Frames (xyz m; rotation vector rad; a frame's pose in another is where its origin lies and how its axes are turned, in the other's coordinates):
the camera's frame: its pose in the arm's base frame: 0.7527 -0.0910 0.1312 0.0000 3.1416 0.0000
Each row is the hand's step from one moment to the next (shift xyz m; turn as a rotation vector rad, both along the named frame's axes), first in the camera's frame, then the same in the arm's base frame.
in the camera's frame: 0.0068 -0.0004 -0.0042 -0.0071 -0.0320 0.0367
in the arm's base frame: -0.0068 -0.0004 0.0042 0.0071 -0.0320 -0.0367
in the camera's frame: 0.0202 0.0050 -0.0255 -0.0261 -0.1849 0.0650
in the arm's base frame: -0.0202 0.0050 0.0255 0.0261 -0.1849 -0.0650
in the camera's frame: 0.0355 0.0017 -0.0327 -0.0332 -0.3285 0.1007
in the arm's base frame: -0.0355 0.0017 0.0327 0.0332 -0.3285 -0.1007
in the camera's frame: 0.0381 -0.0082 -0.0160 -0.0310 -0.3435 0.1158
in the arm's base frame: -0.0381 -0.0082 0.0160 0.0310 -0.3435 -0.1158
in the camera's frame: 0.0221 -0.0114 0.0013 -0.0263 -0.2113 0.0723
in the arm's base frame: -0.0221 -0.0114 -0.0013 0.0263 -0.2113 -0.0723
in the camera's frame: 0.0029 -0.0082 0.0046 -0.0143 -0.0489 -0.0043
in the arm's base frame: -0.0029 -0.0082 -0.0046 0.0143 -0.0489 0.0043
